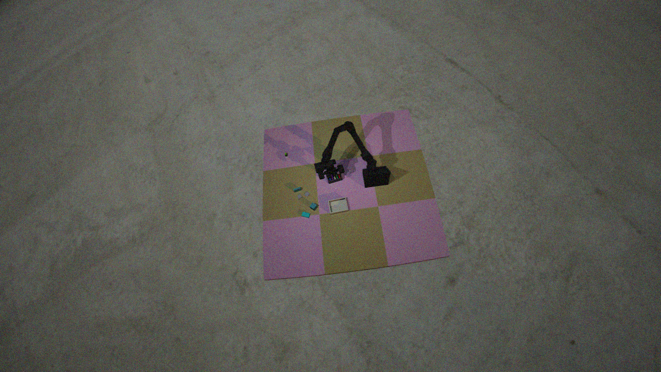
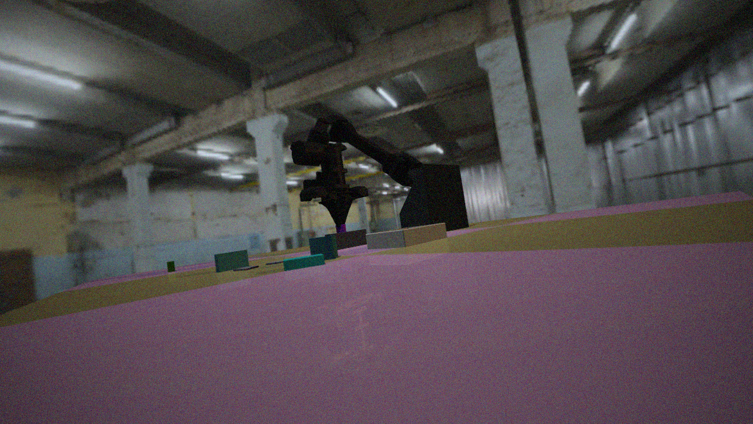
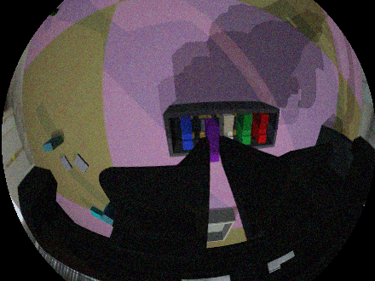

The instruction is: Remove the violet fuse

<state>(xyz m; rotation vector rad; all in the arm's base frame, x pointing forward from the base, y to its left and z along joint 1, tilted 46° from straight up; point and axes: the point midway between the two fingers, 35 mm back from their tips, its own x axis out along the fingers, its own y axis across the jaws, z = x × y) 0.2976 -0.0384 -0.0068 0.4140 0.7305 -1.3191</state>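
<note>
The pale tray lies 30 mm behind my gripper tip, 220 mm to the left of it and 50 mm below it.
</note>
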